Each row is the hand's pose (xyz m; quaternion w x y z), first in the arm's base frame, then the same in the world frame.
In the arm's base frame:
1: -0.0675 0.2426 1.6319 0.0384 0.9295 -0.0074 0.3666
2: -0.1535 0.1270 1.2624 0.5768 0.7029 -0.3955 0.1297
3: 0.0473 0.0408 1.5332 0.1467 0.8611 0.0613 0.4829
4: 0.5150 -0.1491 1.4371 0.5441 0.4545 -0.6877 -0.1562
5: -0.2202 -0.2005 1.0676 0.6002 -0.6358 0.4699 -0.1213
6: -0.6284 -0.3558 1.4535 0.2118 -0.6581 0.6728 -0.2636
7: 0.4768 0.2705 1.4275 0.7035 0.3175 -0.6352 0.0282
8: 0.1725 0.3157 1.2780 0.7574 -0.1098 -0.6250 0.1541
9: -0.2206 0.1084 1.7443 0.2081 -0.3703 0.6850 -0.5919
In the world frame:
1: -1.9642 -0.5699 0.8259 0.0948 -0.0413 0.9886 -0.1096
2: -1.6170 -0.4914 0.6510 0.2052 0.0460 0.7817 0.5871
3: -1.9566 -0.4212 0.6222 0.0560 0.1304 -0.9888 0.0463
4: -2.1552 -0.3746 0.1506 0.3840 0.3024 0.4542 0.7449
5: -1.4301 -0.1899 0.4966 0.2885 0.6471 0.5775 -0.4056
6: -1.5129 0.1202 0.9831 0.1669 0.6663 0.7267 0.0131
7: -2.1120 -0.7668 0.2985 0.1402 0.2187 0.4325 0.8634
8: -1.8126 -0.7534 0.4633 0.1691 -0.2363 -0.1194 -0.9494
9: -1.9713 -0.3858 0.9678 0.2505 -0.7402 -0.6231 -0.0309

